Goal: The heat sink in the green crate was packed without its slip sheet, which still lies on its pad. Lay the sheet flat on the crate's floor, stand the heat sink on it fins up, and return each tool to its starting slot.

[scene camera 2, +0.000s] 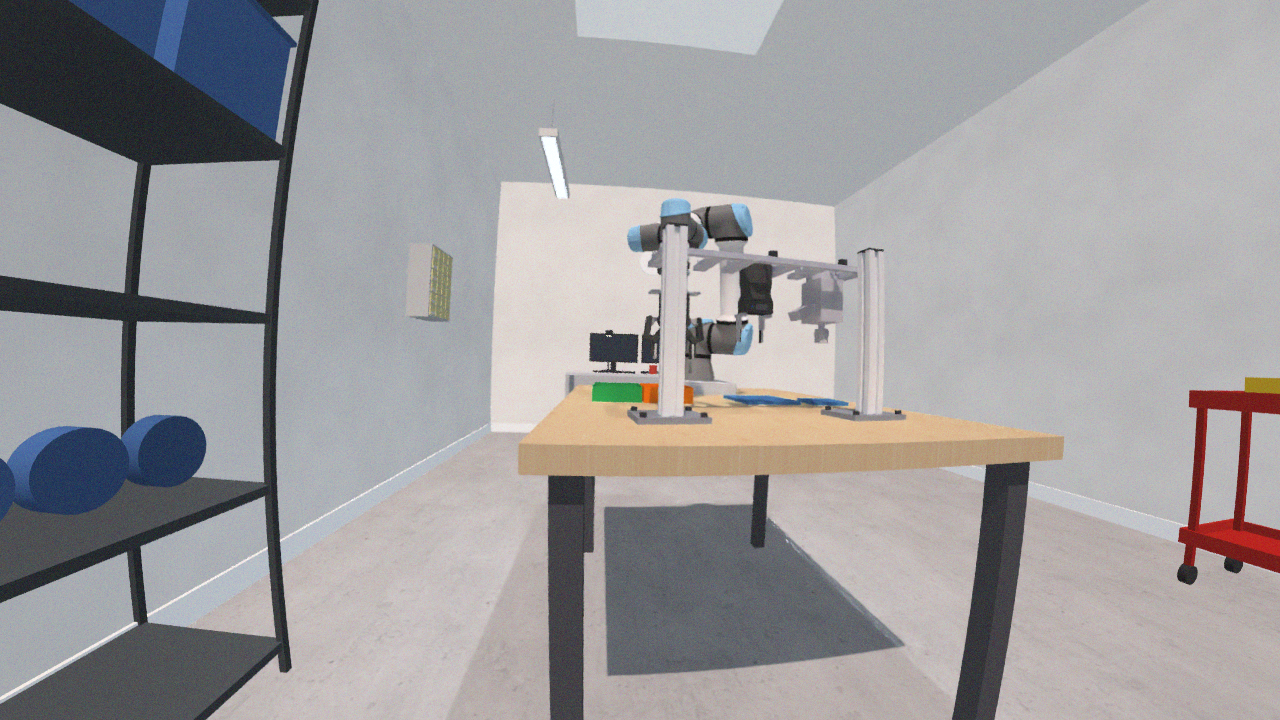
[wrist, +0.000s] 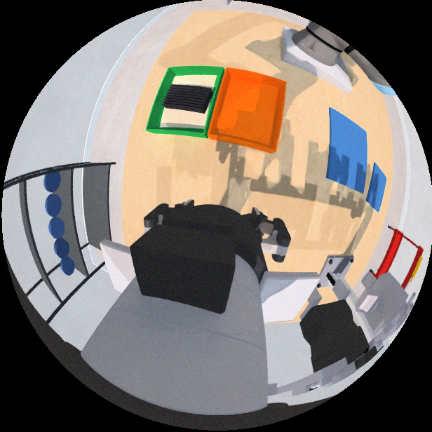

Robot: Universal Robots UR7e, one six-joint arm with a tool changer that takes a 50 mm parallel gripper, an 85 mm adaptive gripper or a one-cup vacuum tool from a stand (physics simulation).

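Frame: origin at the arm's base, x ahead, y left, z up, level; metres.
Seen in the pictures: arm's base, origin of the base link: (scene camera 2: 694, 379).
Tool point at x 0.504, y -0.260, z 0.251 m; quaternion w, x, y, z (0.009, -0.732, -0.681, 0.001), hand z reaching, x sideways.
Note:
Pixels of each thing's top centre, then the offset from my tool point to it. "spot": a spot on its surface instead.
- green crate, middle of its top: (scene camera 2: 640, 385) dx -0.220, dy -0.022, dz -0.256 m
- tool stand's left post, surface spot: (scene camera 2: 673, 313) spot: dx +0.222, dy -0.075, dz -0.095 m
- grey tool, surface spot: (scene camera 2: 821, 300) spot: dx +0.158, dy +0.312, dz -0.032 m
The green crate (scene camera 2: 617, 392) (wrist: 175, 132) stands on the table beside the orange crate. In the wrist view the black finned heat sink (wrist: 187, 98) stands in it, fins up, on the pale slip sheet (wrist: 195, 81), which shows on the crate's floor on both sides of it. My gripper (scene camera 2: 673, 344) (wrist: 217, 215), the black adaptive one, is open and empty, above the table and away from the crates. In the scene view it is partly hidden behind the tool stand's left post (scene camera 2: 673, 313).
The orange crate (scene camera 2: 650, 392) (wrist: 245, 107) touches the green one. Two blue pads (wrist: 347, 150) (wrist: 376, 187) lie on the table. A black gripper (scene camera 2: 754, 291) (wrist: 332, 335) and a grey tool (scene camera 2: 821, 300) (wrist: 382, 305) hang from the stand's beam.

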